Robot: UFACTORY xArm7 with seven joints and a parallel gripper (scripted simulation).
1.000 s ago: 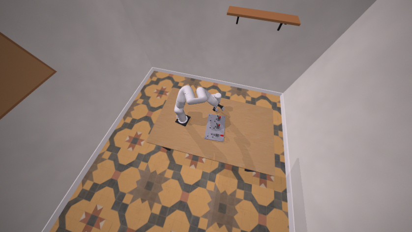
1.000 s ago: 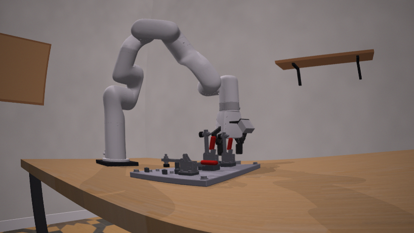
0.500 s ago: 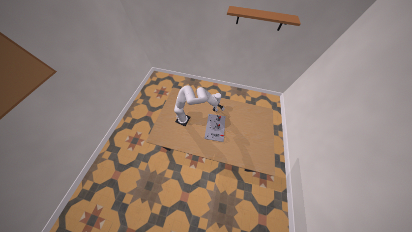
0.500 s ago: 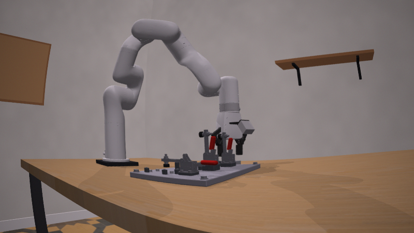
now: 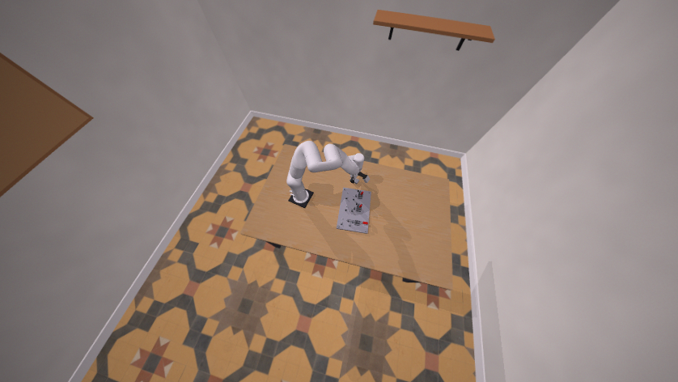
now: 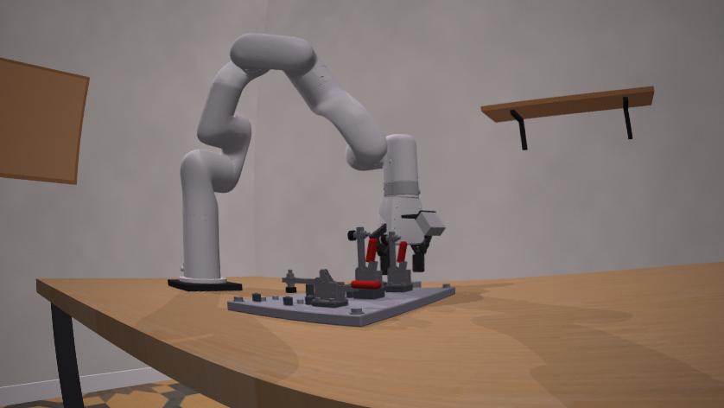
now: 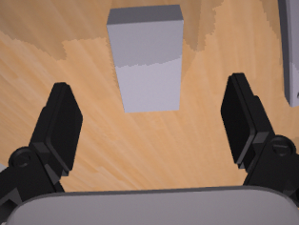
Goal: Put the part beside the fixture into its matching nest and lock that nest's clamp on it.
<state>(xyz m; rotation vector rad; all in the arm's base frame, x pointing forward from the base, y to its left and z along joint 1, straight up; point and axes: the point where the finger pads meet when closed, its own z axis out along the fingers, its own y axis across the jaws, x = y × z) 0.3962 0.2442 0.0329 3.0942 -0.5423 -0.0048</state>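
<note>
The part lies 4 cm below my hand. Also, from my hand: grey fixture plate 26 cm to the right, 4 cm below, 4 cm ahead; toggle clamp 37 cm to the right, 8 cm ahead.
</note>
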